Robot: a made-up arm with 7 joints.
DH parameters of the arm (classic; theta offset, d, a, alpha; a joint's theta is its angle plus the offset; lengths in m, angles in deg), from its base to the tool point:
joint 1: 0 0.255 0 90
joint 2: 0 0.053 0 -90
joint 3: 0 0.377 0.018 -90
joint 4: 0 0.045 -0.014 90
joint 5: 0 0.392 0 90
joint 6: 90 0.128 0.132 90
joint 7: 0 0.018 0 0
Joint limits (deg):
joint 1: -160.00..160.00
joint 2: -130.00..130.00
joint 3: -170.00..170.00
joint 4: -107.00..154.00
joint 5: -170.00..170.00
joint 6: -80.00..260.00
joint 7: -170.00..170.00
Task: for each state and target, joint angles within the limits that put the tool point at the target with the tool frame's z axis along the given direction. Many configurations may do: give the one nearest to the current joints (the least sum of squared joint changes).
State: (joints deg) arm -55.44 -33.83 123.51 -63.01 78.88 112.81 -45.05
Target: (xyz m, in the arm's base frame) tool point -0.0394 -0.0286 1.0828 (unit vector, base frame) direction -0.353 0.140 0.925
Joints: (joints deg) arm -77.90 7.45 120.87 -18.31 70.88 75.38 -45.05
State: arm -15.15 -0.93 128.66 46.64 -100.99 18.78 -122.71
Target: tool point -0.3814 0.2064 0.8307 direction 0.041 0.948 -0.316
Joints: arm 5.90 -10.43 141.94 92.67 -72.81 26.06 -122.71
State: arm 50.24 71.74 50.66 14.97 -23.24 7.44 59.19
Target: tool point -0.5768 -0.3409 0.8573 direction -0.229 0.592 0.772
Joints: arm 24.42 51.51 59.50 12.27 -16.27 38.74 59.19
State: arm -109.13 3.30 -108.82 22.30 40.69 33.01 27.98
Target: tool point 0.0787 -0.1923 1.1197 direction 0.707 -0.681 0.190
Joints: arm -85.60 -17.15 -59.71 -29.18 90.92 27.63 27.98
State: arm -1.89 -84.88 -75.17 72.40 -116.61 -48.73 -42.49
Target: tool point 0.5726 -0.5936 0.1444 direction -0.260 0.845 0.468
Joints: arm -36.93 -99.34 -80.46 30.58 -109.89 -74.28 -42.49
